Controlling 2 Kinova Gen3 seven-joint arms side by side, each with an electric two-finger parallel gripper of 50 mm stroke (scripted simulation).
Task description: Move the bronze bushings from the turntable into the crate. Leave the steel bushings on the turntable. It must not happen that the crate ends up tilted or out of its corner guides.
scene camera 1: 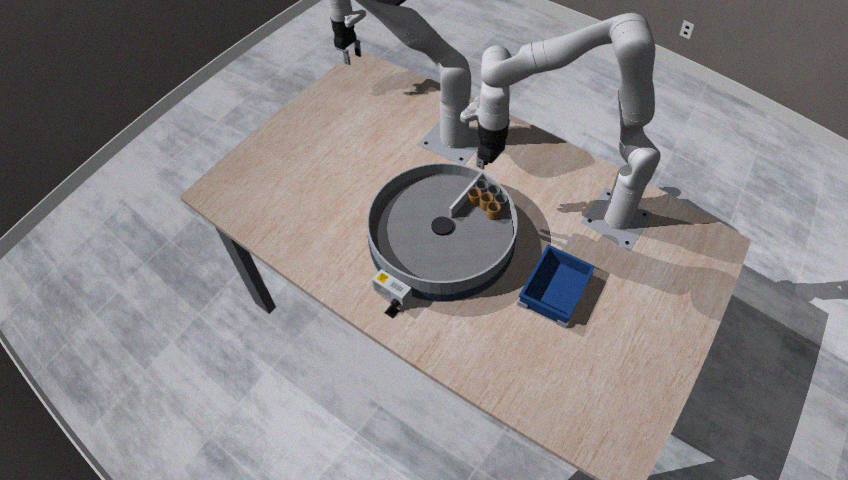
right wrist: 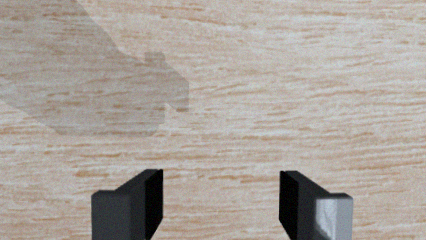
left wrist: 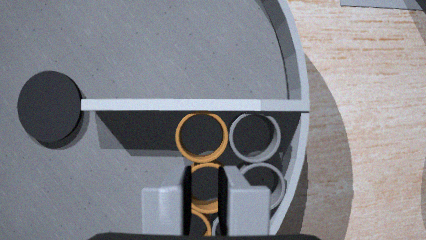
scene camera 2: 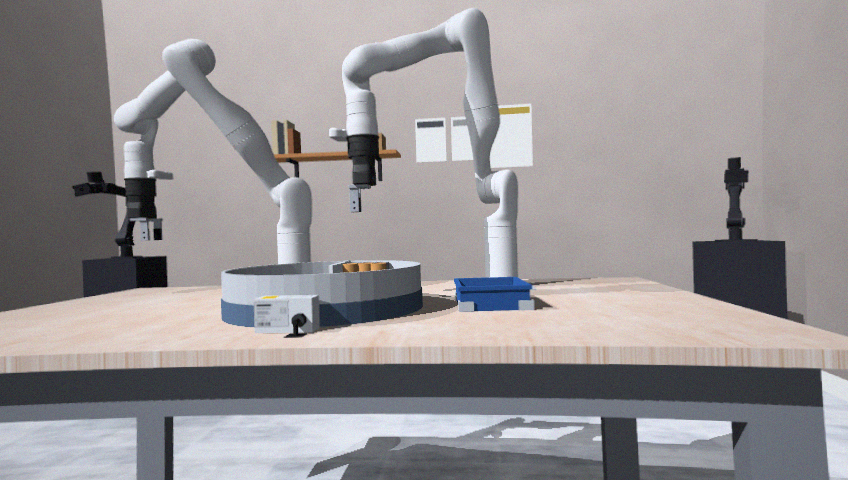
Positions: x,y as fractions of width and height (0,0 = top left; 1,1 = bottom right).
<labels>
A blue crate shows in scene camera 1 (0.66,0.58) and in scene camera 2 (0.57,0.62); in the right wrist view it is out of frame, in the left wrist view it is out of frame.
</labels>
